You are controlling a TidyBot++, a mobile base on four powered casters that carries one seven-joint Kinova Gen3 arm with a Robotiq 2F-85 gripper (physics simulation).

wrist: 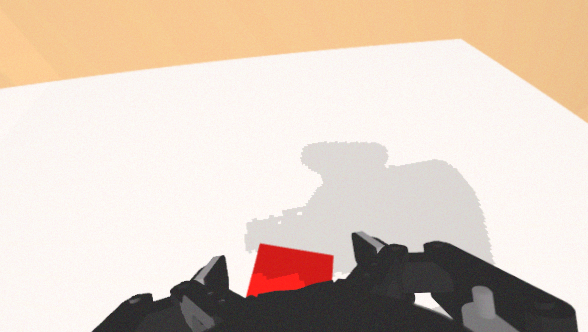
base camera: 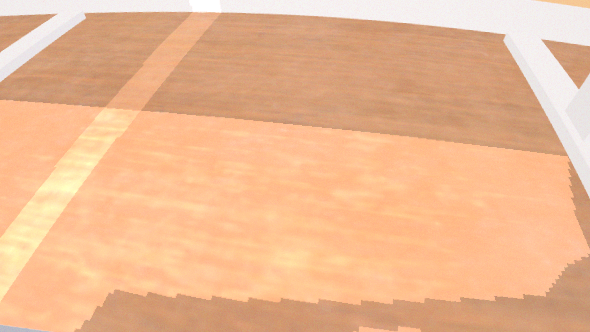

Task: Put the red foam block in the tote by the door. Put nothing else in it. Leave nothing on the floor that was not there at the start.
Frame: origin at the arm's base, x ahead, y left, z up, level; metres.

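Seen in the pictures: gripper, between the fingertips: [wrist: 291, 258].
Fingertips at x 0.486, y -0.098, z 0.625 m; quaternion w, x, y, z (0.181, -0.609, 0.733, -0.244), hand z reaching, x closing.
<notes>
A point is followed by its place in that frame.
The red foam block [wrist: 295, 265] {x 0.487, y -0.101, z 0.599 m} lies on a white table top [wrist: 150, 150] {x 0.708, y 0.032, z 0.553 m} in the wrist view, at the lower middle. Its near part is hidden behind the dark body of the gripper. My gripper [wrist: 291, 258] {x 0.486, y -0.098, z 0.625 m} is open, with one fingertip to the left of the block and the other to the right in the view, and nothing is held. How high the fingertips are above the table top I cannot tell. The tote by the door does not show in either view.
The gripper's grey shadow [wrist: 400, 200] {x 0.521, y -0.245, z 0.553 m} falls on the table top. The table's far corner [wrist: 460, 42] {x 0.827, y -0.657, z 0.554 m} shows at the upper right. In the base camera view, white beams [base camera: 542, 75] {x 0.645, y -0.482, z -0.371 m} [base camera: 40, 42] {x 0.830, y 0.684, z -0.378 m} stand over the wooden floor [base camera: 300, 200] {x 0.357, y -0.002, z -0.397 m}, with a white edge along the top.
</notes>
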